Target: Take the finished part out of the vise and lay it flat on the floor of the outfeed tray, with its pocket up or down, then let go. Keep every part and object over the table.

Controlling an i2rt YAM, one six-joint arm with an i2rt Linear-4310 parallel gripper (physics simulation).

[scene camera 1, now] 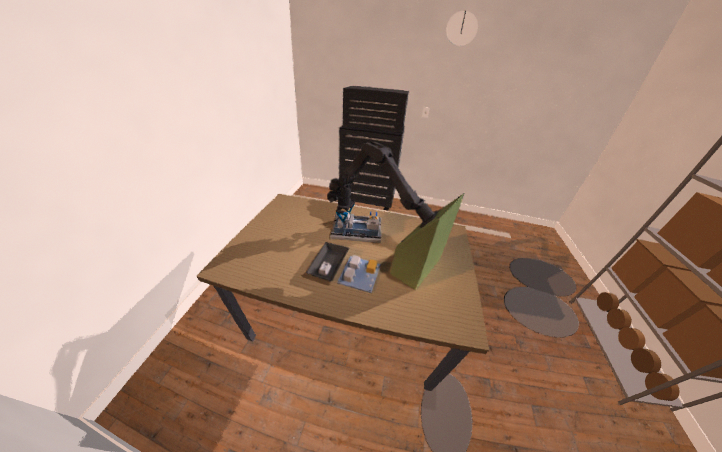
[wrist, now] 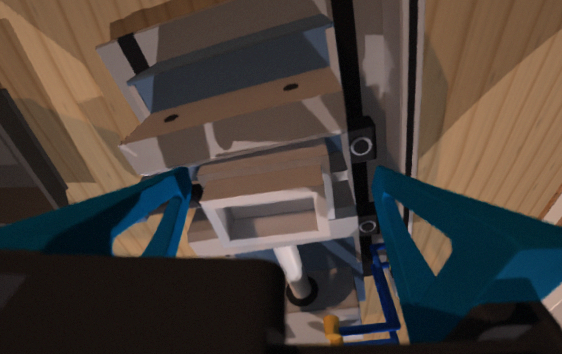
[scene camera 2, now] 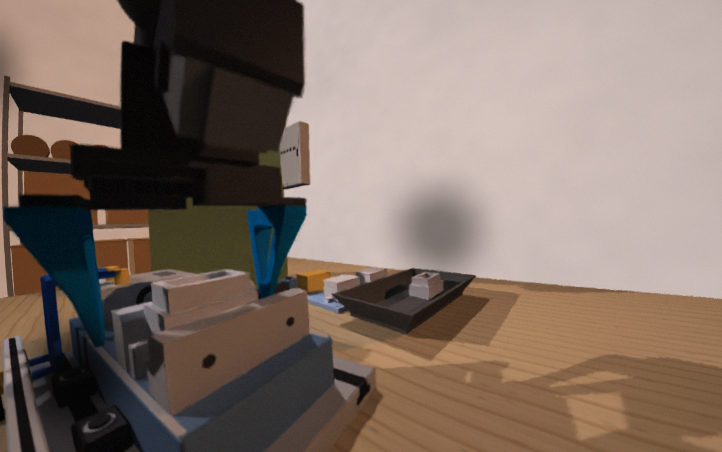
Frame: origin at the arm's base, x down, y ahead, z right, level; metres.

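Seen in the pictures: gripper, between the fingertips: (scene camera 1: 345, 217) (wrist: 281, 176) (scene camera 2: 197, 318); arm's base, origin of its link: (scene camera 1: 430, 219).
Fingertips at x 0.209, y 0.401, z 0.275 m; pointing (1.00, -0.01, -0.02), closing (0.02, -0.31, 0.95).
Offsets run from my fingertips to a thing's top centre. "spot": to the spot under its first point.
The finished part {dy -0.002, dx -0.026, dz -0.007 m} (scene camera 2: 205, 293) (wrist: 265, 186), a pale stepped block, sits pocket up between the jaws of the vise {dy -0.070, dx -0.010, dz -0.015 m} (scene camera 1: 355, 237) (scene camera 2: 239, 346) (wrist: 250, 125). My gripper (scene camera 1: 344, 217) (scene camera 2: 182, 318) (wrist: 281, 176) is open and points down over the vise, with its blue fingers apart on either side of the part's two ends. A gap shows at the right finger in the wrist view; the left fingertip is closer to the part. The dark outfeed tray (scene camera 1: 338, 265) (scene camera 2: 372, 313) (wrist: 36, 147) stands beside the vise, with another pale part {dy +0.085, dx +0.042, dz -0.359 m} (scene camera 1: 324, 268) (scene camera 2: 426, 286) in it.
A blue plate {dy -0.091, dx +0.081, dz -0.359 m} (scene camera 1: 367, 285) beside the tray bears pale blocks and a yellow block {dy -0.150, dx +0.045, dz -0.330 m} (scene camera 1: 371, 265) (scene camera 2: 313, 281). A green slanted stand (scene camera 1: 420, 255) (scene camera 2: 202, 239) carries the arm. A blue handle {spot: dy -0.149, dx +0.009, dz +0.046 m} (scene camera 2: 50, 314) (wrist: 385, 295) and black clamps {spot: dy -0.028, dx +0.051, dz +0.048 m} (wrist: 361, 146) are at the vise's side.
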